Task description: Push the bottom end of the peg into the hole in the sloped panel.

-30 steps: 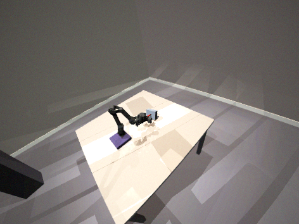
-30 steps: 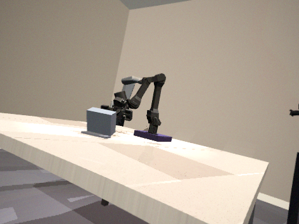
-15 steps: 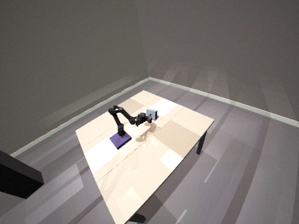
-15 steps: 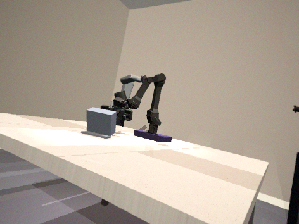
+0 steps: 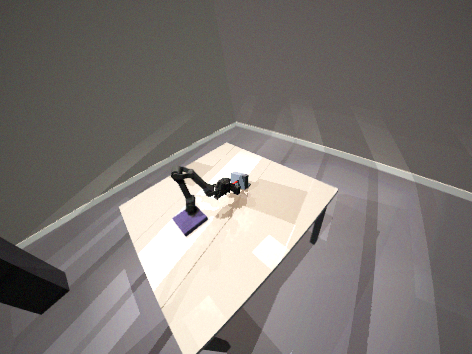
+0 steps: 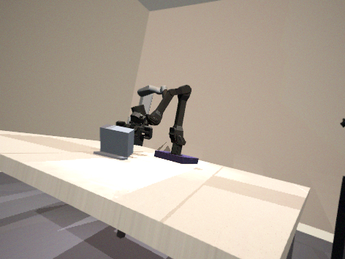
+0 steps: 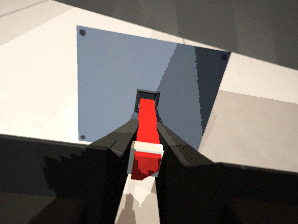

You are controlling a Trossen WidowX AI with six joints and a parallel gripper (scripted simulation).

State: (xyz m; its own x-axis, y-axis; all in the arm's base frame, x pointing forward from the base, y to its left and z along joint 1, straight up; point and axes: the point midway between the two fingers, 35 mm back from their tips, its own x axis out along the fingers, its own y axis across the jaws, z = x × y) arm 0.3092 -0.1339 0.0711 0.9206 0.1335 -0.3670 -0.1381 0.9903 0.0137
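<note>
The sloped panel is 7 cm ahead of my gripper tip, 1 cm to the left of it and 3 cm below it. Round my gripper tip: red peg 2 cm behind, 1 cm above.
</note>
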